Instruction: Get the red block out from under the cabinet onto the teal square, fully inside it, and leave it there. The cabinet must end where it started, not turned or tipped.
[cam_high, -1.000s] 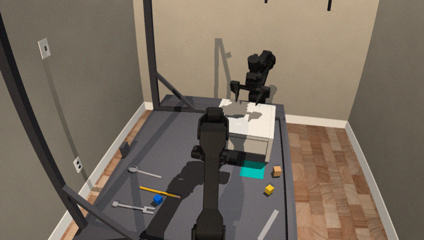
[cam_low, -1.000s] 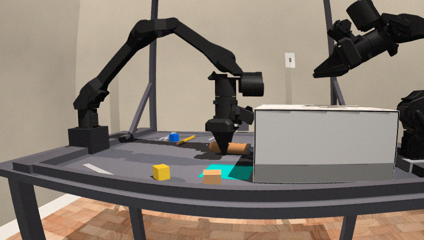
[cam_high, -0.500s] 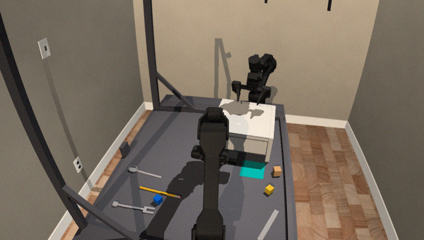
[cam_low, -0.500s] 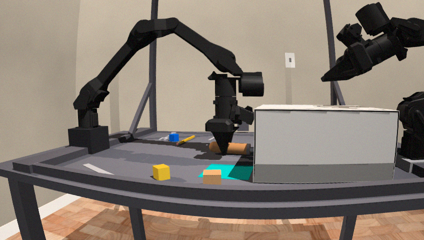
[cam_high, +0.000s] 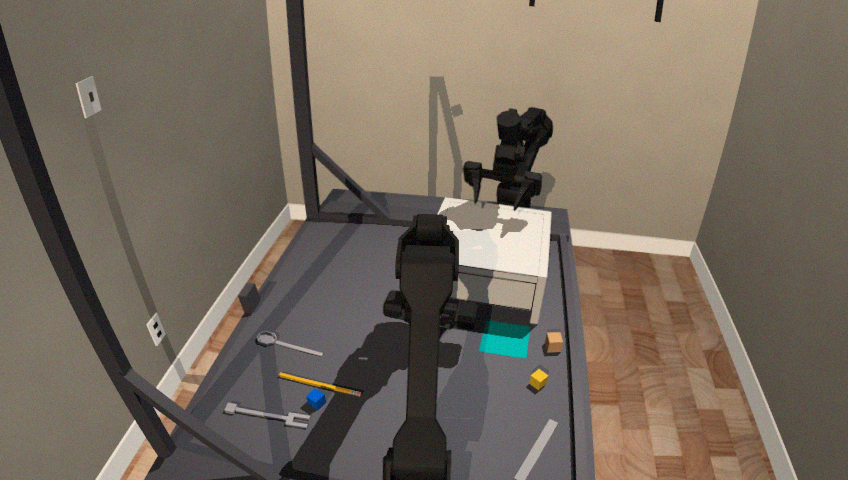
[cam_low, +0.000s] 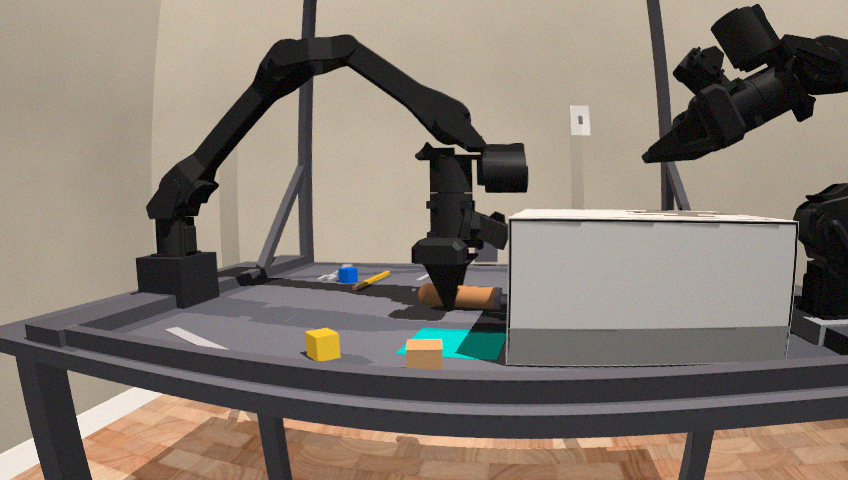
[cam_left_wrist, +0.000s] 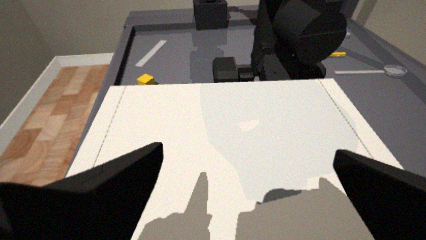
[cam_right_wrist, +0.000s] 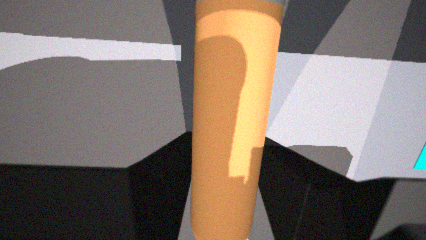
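Right now my right hand is 160 mm short of the teal square, 40 mm to the right of it and 40 mm above it. Also, from my right hand: orange-handled tool (140 mm to the left, 30 mm ahead, 20 mm below); red block (230 mm to the left, 100 mm ahead, 20 mm below); yellow block (240 mm ahead, 70 mm to the right, 20 mm below).
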